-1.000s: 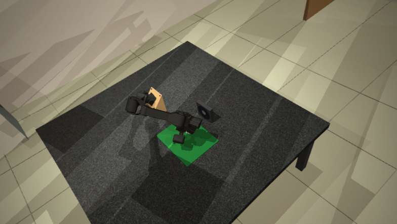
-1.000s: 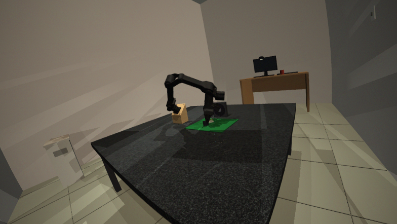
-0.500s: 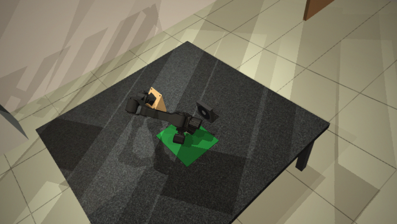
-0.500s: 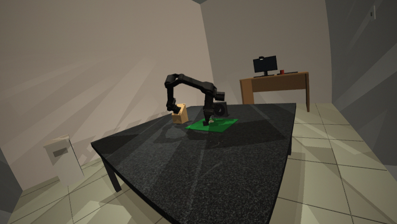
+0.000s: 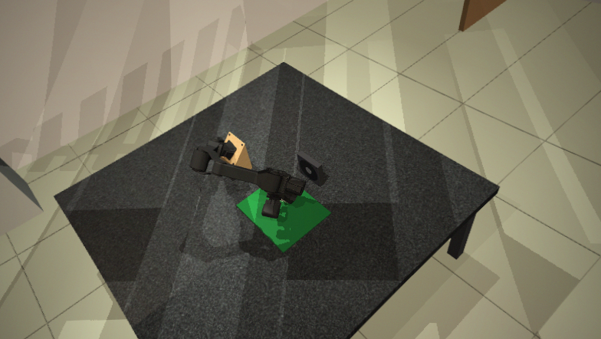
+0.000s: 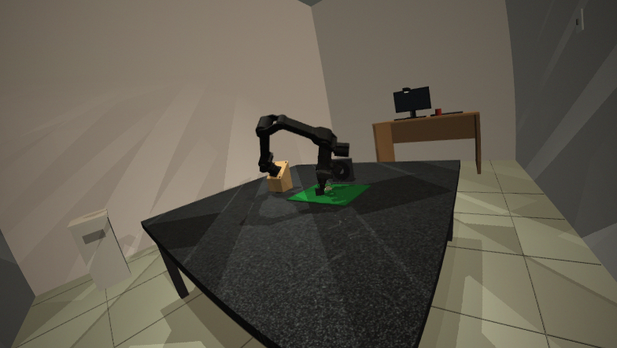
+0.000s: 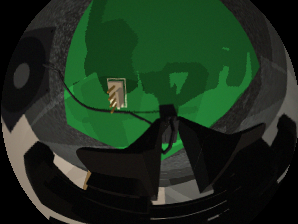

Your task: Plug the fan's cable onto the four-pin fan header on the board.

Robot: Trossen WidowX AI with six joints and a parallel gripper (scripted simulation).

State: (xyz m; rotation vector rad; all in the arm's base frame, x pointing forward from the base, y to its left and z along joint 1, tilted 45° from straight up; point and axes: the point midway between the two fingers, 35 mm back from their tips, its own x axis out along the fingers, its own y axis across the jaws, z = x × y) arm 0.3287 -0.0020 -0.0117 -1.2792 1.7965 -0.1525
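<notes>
The green board is 4 cm below my gripper tip, 3 cm to the left of it and 1 cm ahead of it. Round my gripper tip: dark fan plug (1 cm to the right, 1 cm behind); black fan (21 cm to the left, 4 cm behind, 3 cm above).
</notes>
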